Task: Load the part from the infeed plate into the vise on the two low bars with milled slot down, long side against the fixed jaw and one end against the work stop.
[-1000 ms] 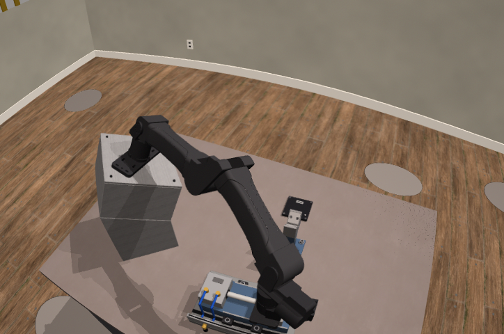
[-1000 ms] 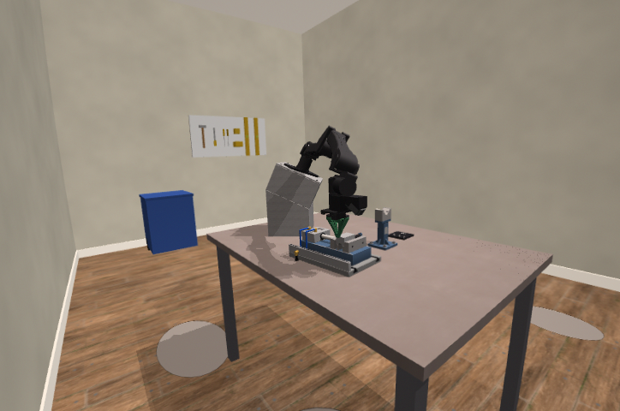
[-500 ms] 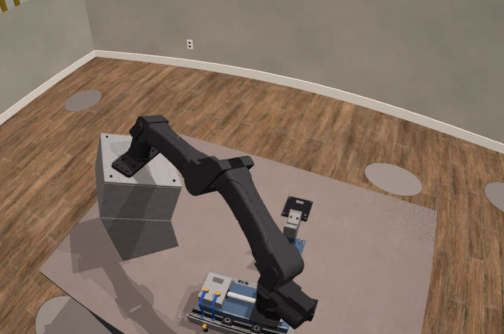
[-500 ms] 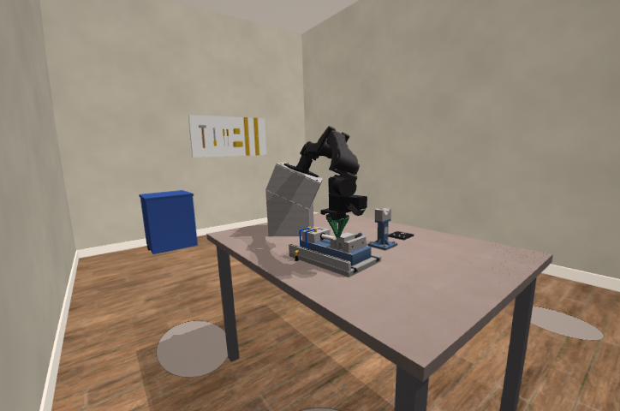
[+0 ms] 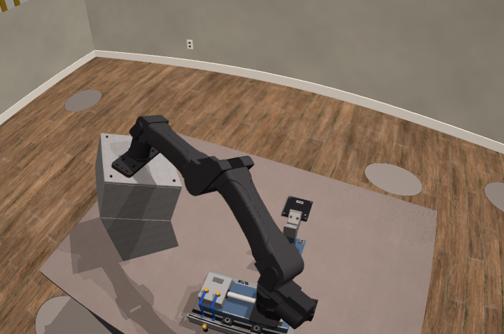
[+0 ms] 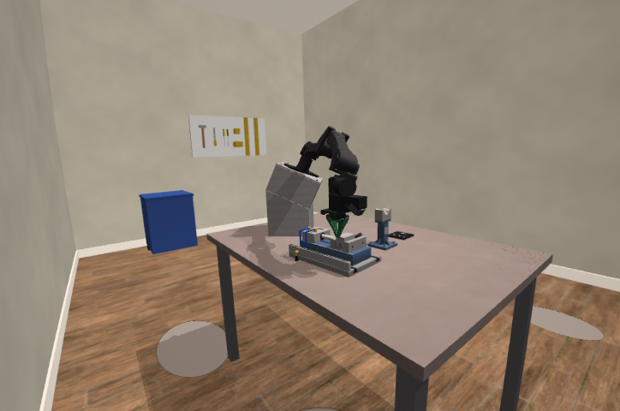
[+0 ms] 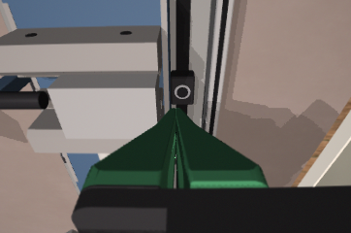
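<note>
My gripper is now 4 cm to the right of the part and 3 cm above it. Round my hand: work stop rod: 11 cm to the left, 3 cm below, 1 cm behind; then air cylinder: 17 cm behind, 5 cm to the left, 4 cm below; then piston rod: 9 cm behind, 5 cm to the left, 4 cm below.
</note>
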